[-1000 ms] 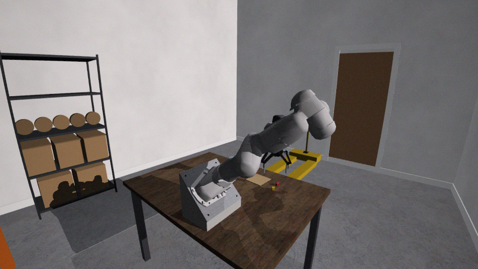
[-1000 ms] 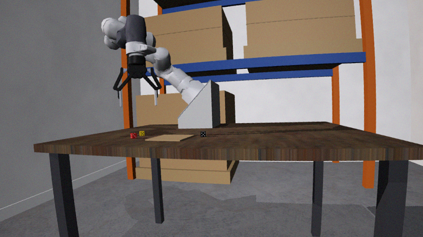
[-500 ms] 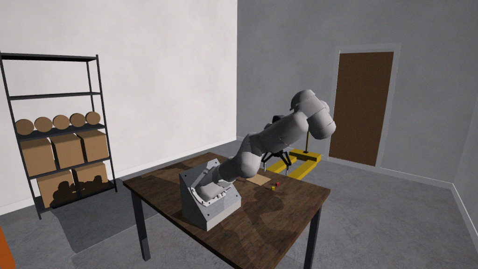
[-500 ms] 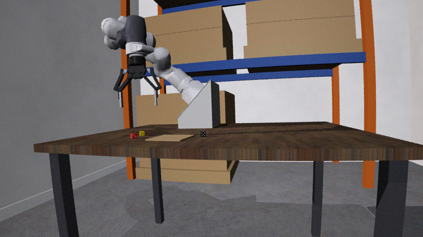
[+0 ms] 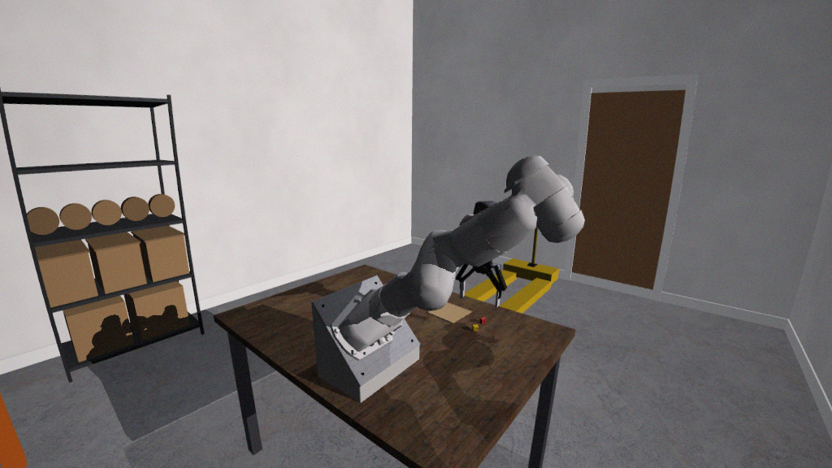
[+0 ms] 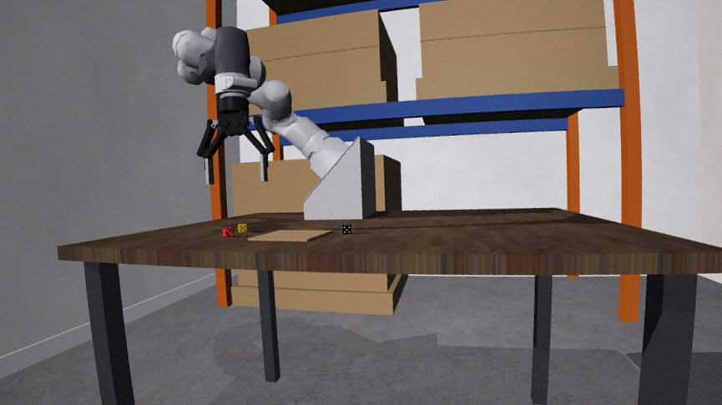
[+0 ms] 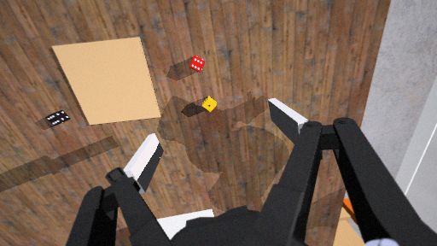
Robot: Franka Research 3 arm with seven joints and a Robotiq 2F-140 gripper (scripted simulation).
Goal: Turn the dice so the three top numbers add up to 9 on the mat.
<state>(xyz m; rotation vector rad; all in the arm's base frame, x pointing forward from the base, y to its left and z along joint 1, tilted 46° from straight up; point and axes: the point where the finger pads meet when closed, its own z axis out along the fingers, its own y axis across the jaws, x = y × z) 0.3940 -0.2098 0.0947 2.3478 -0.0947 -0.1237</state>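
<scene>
Right now the yellow die is 10 mm to the left of my hand and 120 mm below it. Round my hand: red die: 70 mm ahead, 120 mm below; black die: 60 mm ahead, 280 mm to the left, 120 mm below; tan mat: 80 mm ahead, 160 mm to the left, 130 mm below.
</scene>
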